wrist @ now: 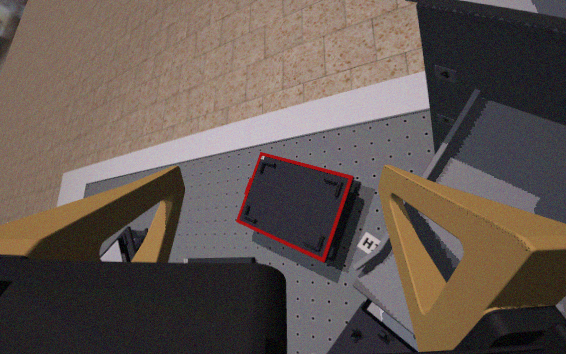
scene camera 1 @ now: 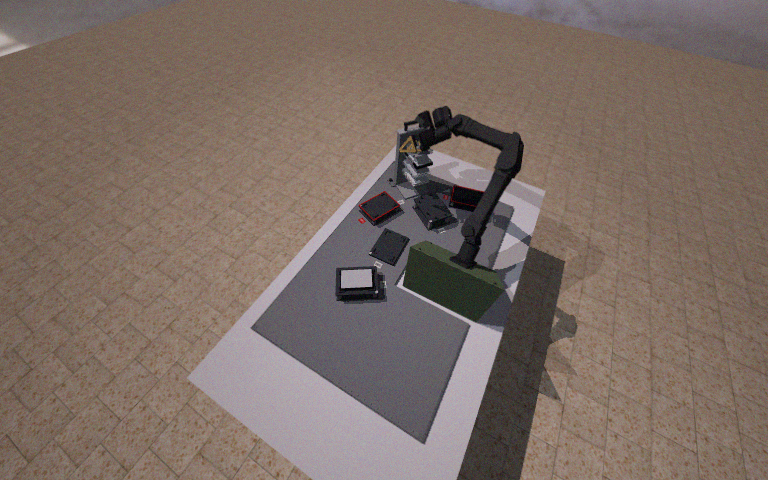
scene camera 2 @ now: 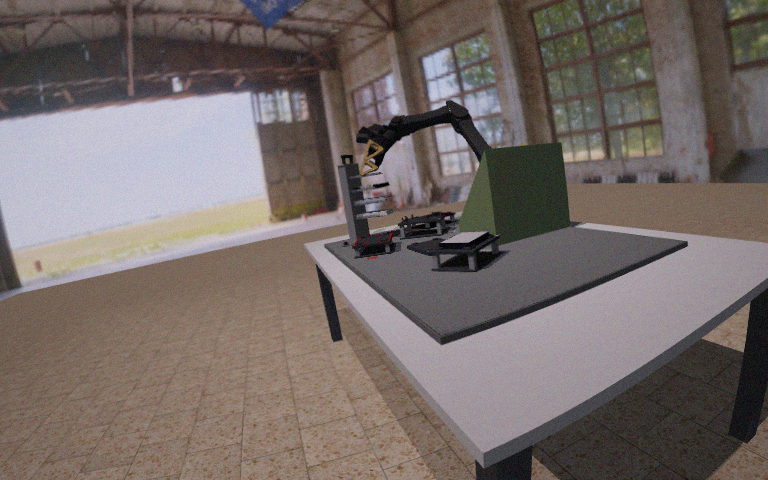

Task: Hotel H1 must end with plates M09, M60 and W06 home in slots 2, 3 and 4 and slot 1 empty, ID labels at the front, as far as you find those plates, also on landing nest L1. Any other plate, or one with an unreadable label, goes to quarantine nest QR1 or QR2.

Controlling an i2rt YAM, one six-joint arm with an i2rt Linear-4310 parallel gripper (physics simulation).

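Where they show: gripper, fingertip midpoint: point(wrist: 281, 176) point(scene camera 1: 403, 150) point(scene camera 2: 362, 167); arm's base, origin of the base link: point(scene camera 1: 463, 262) point(scene camera 2: 513, 184).
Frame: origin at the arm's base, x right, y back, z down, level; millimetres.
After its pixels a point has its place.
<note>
My gripper point(scene camera 1: 414, 146) @(x 265, y -456, z -131 mm) point(scene camera 2: 367, 166) @(x 265, y -456, z -131 mm) point(wrist: 281, 176) @(x 265, y -456, z -131 mm) is open, its yellow fingers wide apart beside the top of hotel H1 point(scene camera 1: 399, 158) @(x 331, y -510, z -22 mm) point(scene camera 2: 352, 203) @(x 331, y -507, z -2 mm) point(wrist: 495, 65) @(x 352, y -499, z -127 mm). The hotel is a grey upright with several pale shelves. A dark plate point(scene camera 1: 423, 163) @(x 326, y -379, z -60 mm) point(scene camera 2: 381, 185) @(x 290, y -392, z -53 mm) sits on one of its upper shelves; its ID label cannot be read. A pale-topped plate point(scene camera 1: 356, 278) @(x -253, y -310, z 91 mm) point(scene camera 2: 464, 239) @(x -279, y -323, z 92 mm) rests on a raised black nest nearer the front of the mat. A red-rimmed quarantine nest point(scene camera 1: 379, 206) @(x 124, y -475, z 116 mm) point(wrist: 295, 205) @(x 142, y -473, z 116 mm) bears no plate. A second red-rimmed nest point(scene camera 1: 465, 198) @(x 430, y -165, z 116 mm) is partly behind the arm.
A raised black stand point(scene camera 1: 432, 210) @(x 240, y -251, z 96 mm) point(scene camera 2: 423, 224) @(x 473, y -200, z 149 mm) is beside the hotel. A low black nest point(scene camera 1: 389, 246) @(x -22, y -312, z 144 mm) lies between it and the pale-topped plate. The green arm base point(scene camera 1: 447, 278) @(x -119, y -13, z -40 mm) point(scene camera 2: 527, 192) @(x -121, y -26, z 22 mm) stands at the mat's edge. The H1 tag point(wrist: 369, 243) @(x 241, y -429, z 156 mm) lies near the right finger in the wrist view.
</note>
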